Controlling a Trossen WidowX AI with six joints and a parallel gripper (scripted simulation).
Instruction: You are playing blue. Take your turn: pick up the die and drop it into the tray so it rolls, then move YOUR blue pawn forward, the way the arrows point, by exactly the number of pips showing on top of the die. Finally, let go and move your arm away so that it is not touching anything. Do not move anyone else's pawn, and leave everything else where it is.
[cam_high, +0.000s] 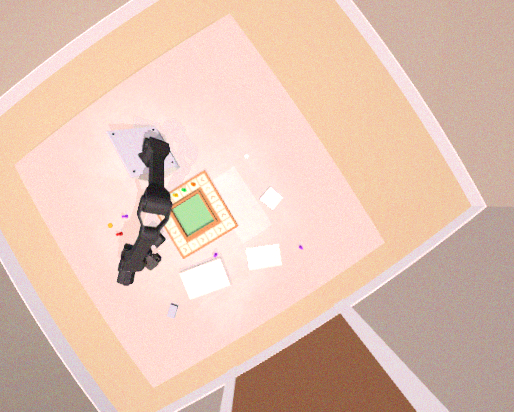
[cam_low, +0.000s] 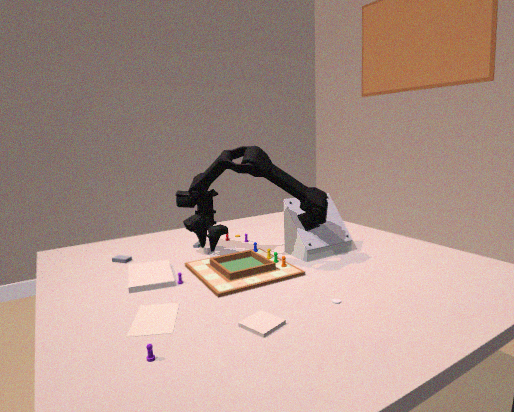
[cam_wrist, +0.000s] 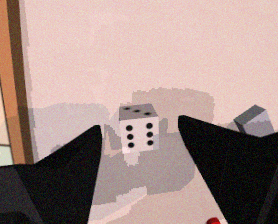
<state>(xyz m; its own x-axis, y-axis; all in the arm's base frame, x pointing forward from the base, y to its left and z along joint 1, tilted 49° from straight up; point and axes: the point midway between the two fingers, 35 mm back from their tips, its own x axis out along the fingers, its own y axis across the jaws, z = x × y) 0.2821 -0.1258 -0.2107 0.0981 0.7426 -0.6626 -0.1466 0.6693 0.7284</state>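
The blue pawn is 13 cm behind my gripper tip, 12 cm to the left of it and 1 cm above it. The rest, counted from my gripper tip: white die: right at my gripper tip; then red pawn: 14 cm behind, 10 cm to the right; then green tray: 1 cm behind, 23 cm to the left, 1 cm below.
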